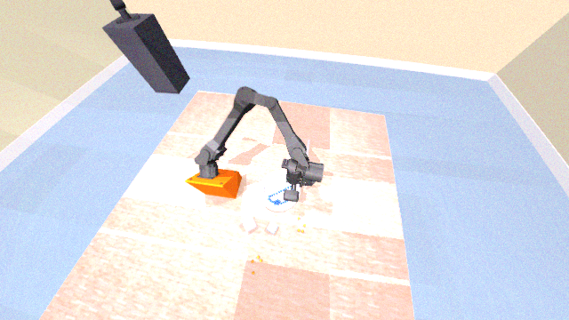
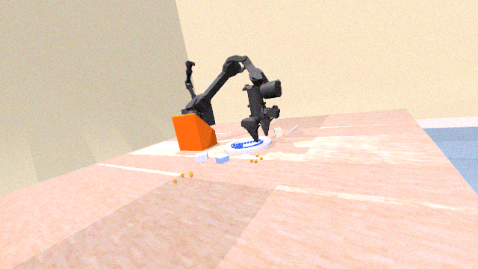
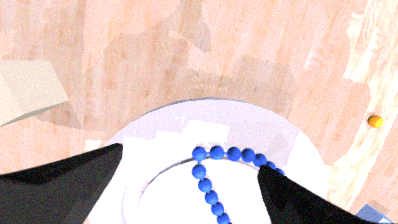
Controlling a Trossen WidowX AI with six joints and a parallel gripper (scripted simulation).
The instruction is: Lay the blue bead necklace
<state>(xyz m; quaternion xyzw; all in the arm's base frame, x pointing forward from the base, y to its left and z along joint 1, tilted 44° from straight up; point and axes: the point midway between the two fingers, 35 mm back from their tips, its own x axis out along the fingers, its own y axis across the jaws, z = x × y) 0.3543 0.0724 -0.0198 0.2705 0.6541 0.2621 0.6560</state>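
Now: gripper tip 6 cm past the round white bead board, 2 cm to the left of it and 1 cm above it. Round my gripper tip: white stick: 6 cm ahead, 23 cm to the left, 2 cm below; light blue cube: 6 cm behind, 19 cm to the right, 1 cm below; beige cube: 3 cm ahead, 11 cm to the left.
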